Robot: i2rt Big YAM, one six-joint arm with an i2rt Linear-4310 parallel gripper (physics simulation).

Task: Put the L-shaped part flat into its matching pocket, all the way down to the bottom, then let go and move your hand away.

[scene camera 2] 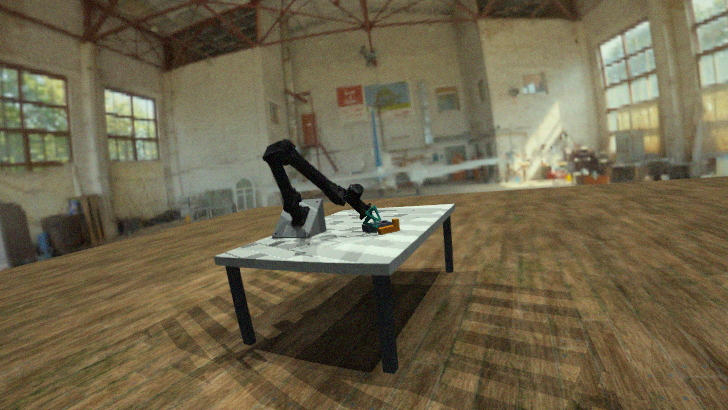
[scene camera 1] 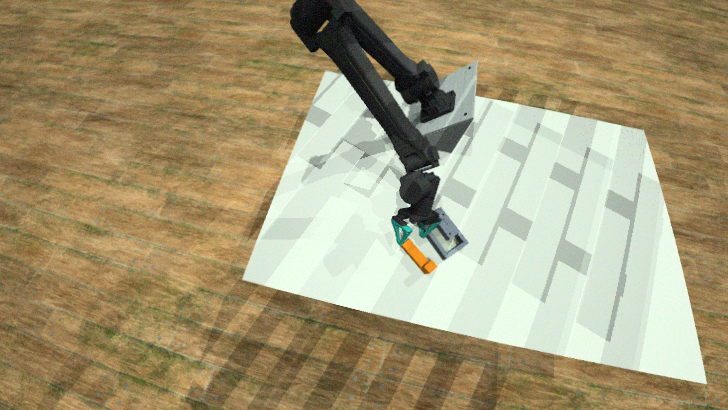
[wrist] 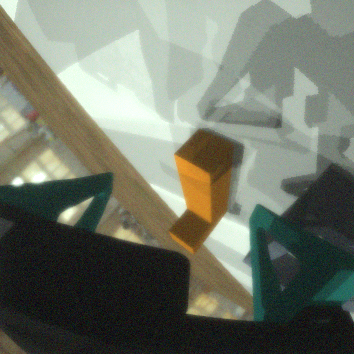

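Observation:
The orange L-shaped part [scene camera 1: 415, 254] [scene camera 2: 389, 230] [wrist: 198, 192] rests on the table with its long arm lying down and its short arm sticking up at the end away from the robot. It is outside the grey pocket block [scene camera 1: 456, 250] [scene camera 2: 385, 223] [wrist: 325, 192], beside it. My gripper [scene camera 1: 411, 239] [scene camera 2: 372, 225] [wrist: 183, 196] is open and empty, with teal fingers wide apart. It is at the part's robot-side end. In the wrist view the part shows between and beyond the fingers. In scene camera 1 the right finger overlaps the pocket block, and the hand hides its upper corner.
The white table [scene camera 1: 529, 325] [scene camera 2: 305, 258] carries the arm's slanted grey base plate [scene camera 1: 466, 94] [scene camera 2: 316, 216], behind the hand. The pocket block stands close to the right finger. The table's edge shows beyond the part in the wrist view.

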